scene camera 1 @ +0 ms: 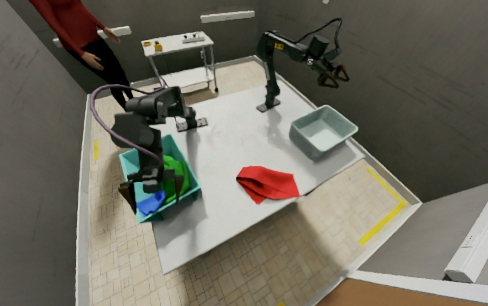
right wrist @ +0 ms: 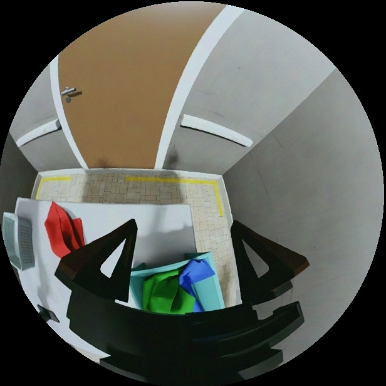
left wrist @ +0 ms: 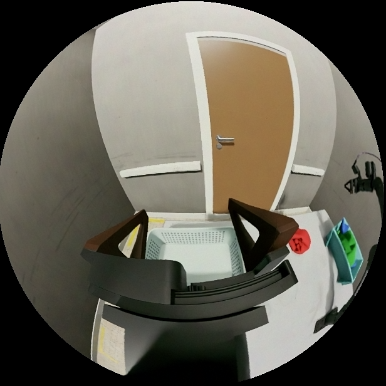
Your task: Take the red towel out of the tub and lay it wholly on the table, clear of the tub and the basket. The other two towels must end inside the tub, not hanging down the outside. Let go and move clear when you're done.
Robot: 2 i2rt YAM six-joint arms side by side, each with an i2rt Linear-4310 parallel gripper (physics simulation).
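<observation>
The red towel [scene camera 1: 267,183] [left wrist: 300,241] [right wrist: 65,232] lies folded over itself on the table, apart from the tub and basket. One corner reaches the table's near edge; whether it overhangs is unclear. The teal tub [scene camera 1: 171,146] [left wrist: 340,260] [right wrist: 210,292] holds the green towel [scene camera 1: 172,167] [left wrist: 351,247] [right wrist: 165,295] and the blue towel [scene camera 1: 151,202] [left wrist: 345,226] [right wrist: 197,272]. The blue one lies up near the rim. My right gripper [scene camera 1: 155,204] [right wrist: 184,225] is open and empty above the tub, partly hiding it. My left gripper [scene camera 1: 342,83] [left wrist: 186,208] is open and empty, high behind the basket.
The grey-green basket [scene camera 1: 305,142] [left wrist: 195,235] [right wrist: 19,240] stands empty at the table's right in scene camera 1. The white table [scene camera 1: 220,150] has its near edge in front of the red towel. A trolley [scene camera 1: 176,49] and a person [scene camera 1: 75,25] stand behind.
</observation>
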